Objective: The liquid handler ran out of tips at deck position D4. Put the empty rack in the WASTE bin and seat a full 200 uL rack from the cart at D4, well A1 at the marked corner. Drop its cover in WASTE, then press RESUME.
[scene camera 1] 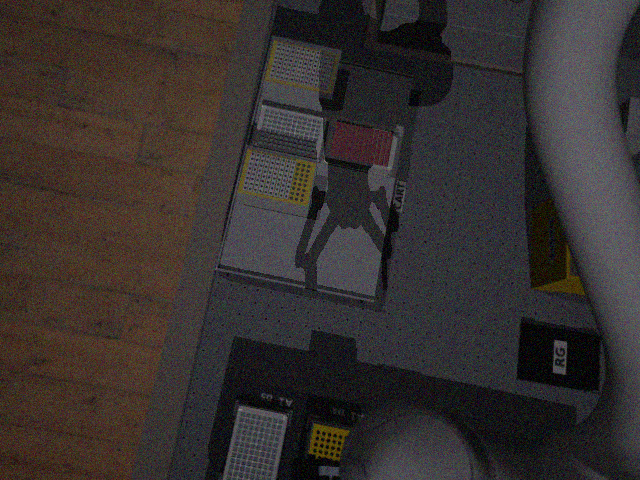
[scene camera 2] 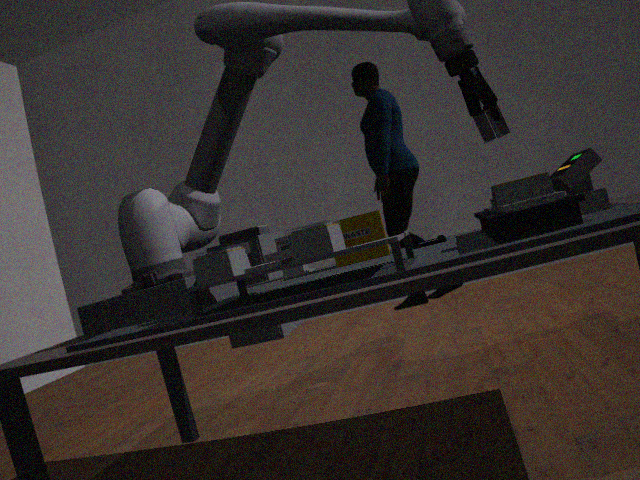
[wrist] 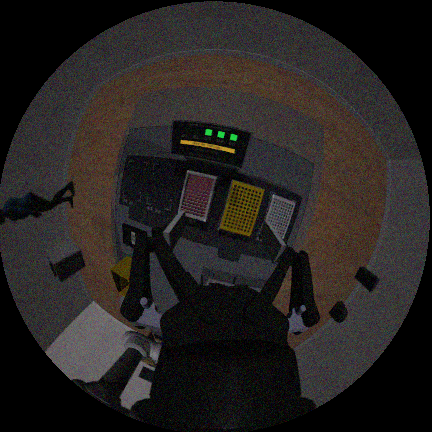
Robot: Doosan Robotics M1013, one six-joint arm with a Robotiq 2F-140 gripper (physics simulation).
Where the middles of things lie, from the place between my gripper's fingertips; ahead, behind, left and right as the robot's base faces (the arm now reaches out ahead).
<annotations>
I see my gripper 380 mm to the right of the black box marked RG (scene camera 1: 547, 355), 220 mm above it and 190 mm past it. From my hand the other things lie so: cart tray (scene camera 1: 336, 249) 500 mm behind, 160 mm below, 90 mm to the right.
</annotations>
